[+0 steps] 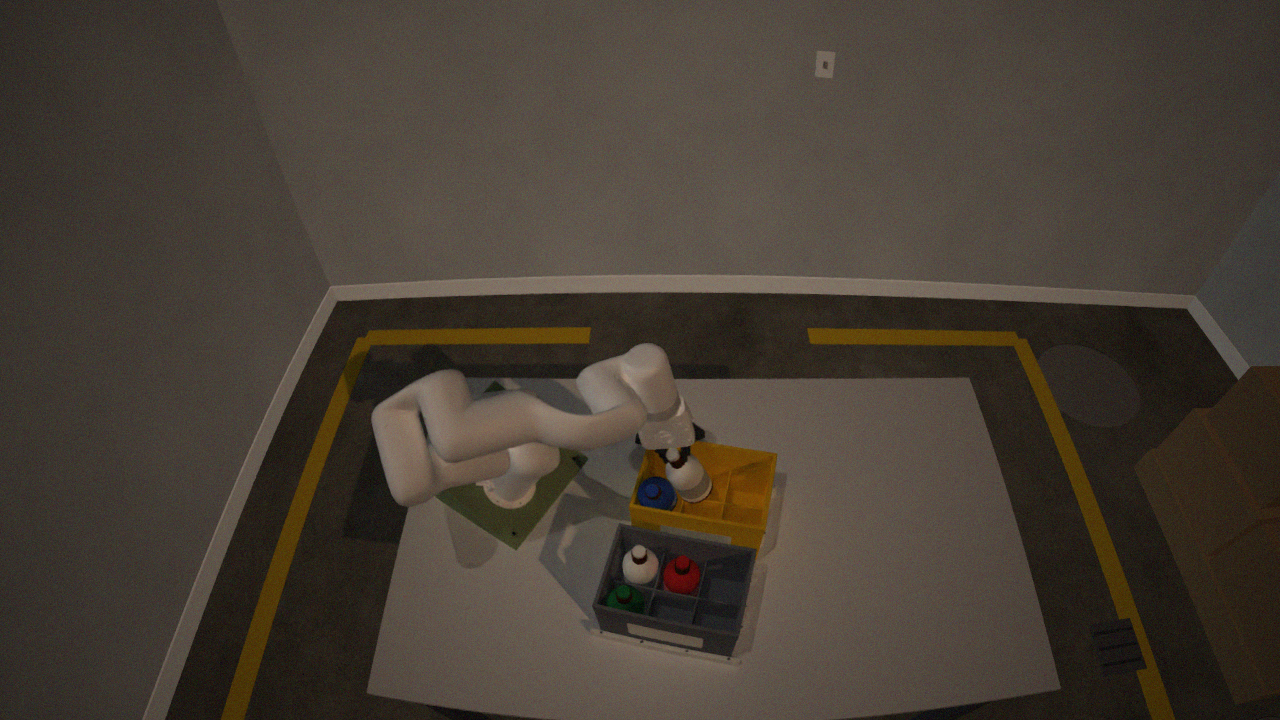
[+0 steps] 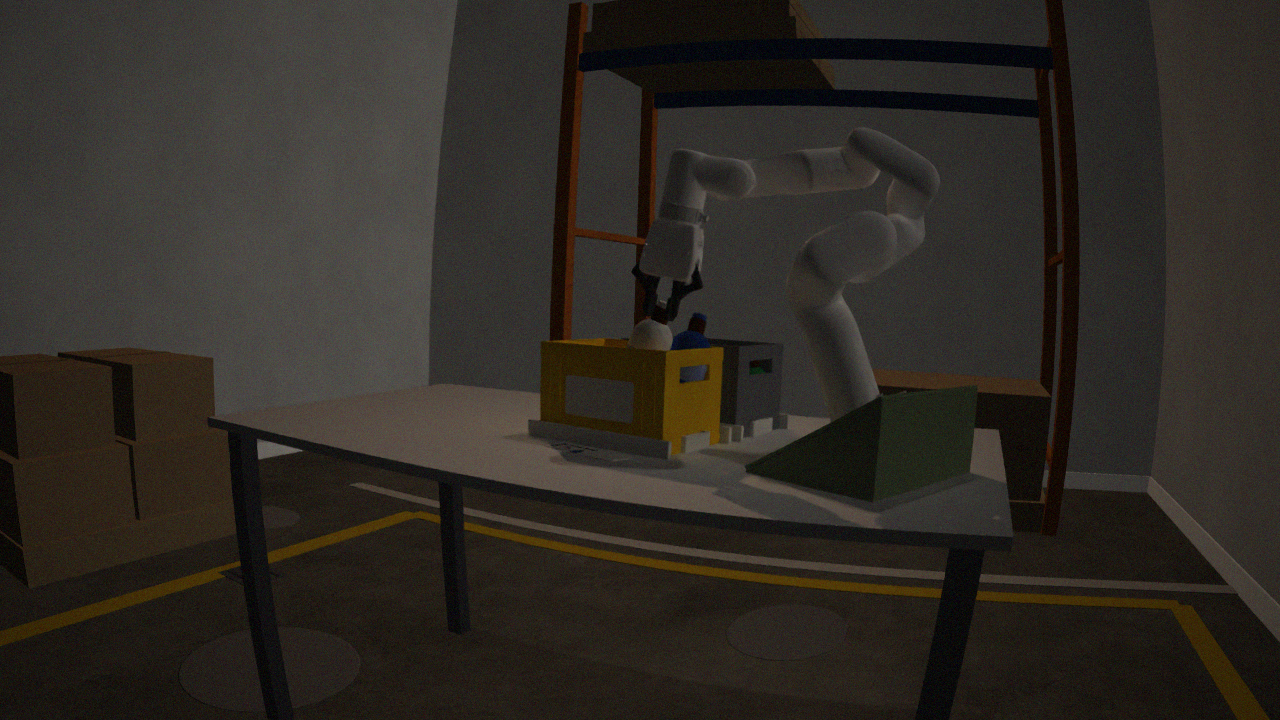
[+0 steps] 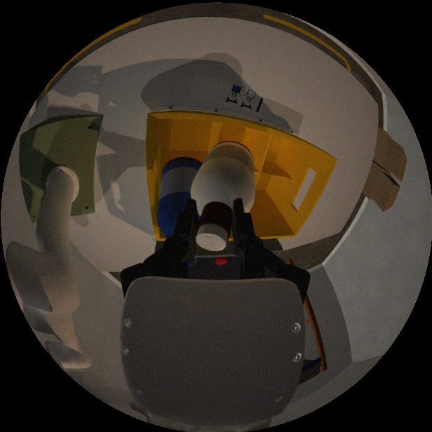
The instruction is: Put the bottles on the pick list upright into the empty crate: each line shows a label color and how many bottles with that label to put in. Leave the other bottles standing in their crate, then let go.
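Places are measured from the arm's base along level axes (x right, y ahead, z up), in metres.
Where they show: gripper, fingertip midpoint: [image 1: 676, 456] [image 2: 658, 318]; arm's base, origin of the base link: [image 1: 508, 482].
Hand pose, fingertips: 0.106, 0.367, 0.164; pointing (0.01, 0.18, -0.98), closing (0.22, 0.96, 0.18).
Each offset is from my fingertips to the centre of the thing, as dx, dy, dz. Level surfaces: height alone.
My gripper [image 1: 675, 454] [image 2: 660, 311] [image 3: 214, 210] is shut on the neck of a white bottle @(+0.011, +0.016, -0.045) [image 1: 686, 478] [image 2: 651, 336] [image 3: 223, 177]. The bottle is partly inside the yellow crate [image 1: 751, 470] [image 2: 693, 411] [image 3: 320, 172], leaning slightly, beside a blue bottle @(+0.041, -0.050, -0.065) [image 1: 656, 492] [image 2: 693, 340] [image 3: 174, 220] that stands in a left compartment. Whether its base touches the crate floor is hidden. The grey crate @(+0.242, -0.048, -0.137) [image 1: 608, 619] [image 2: 751, 394] holds a white bottle @(+0.163, -0.106, -0.139) [image 1: 640, 567], a red bottle @(+0.203, -0.029, -0.139) [image 1: 682, 577] and a green bottle @(+0.244, -0.150, -0.139) [image 1: 623, 600]. The pick list [image 3: 245, 96] shows a blue and a white mark, each with one figure like a 1.
The crates stand close together on the table @(dz -0.224) [image 1: 895, 537] [image 2: 384, 420]. A green wedge-shaped block [image 1: 554, 492] [image 2: 926, 443] [image 3: 85, 150] is by the arm's base. Yellow dividers [image 3: 272, 167] and the crate's walls surround the held bottle. Cartons and a tall rack [image 2: 565, 179] stand off the table.
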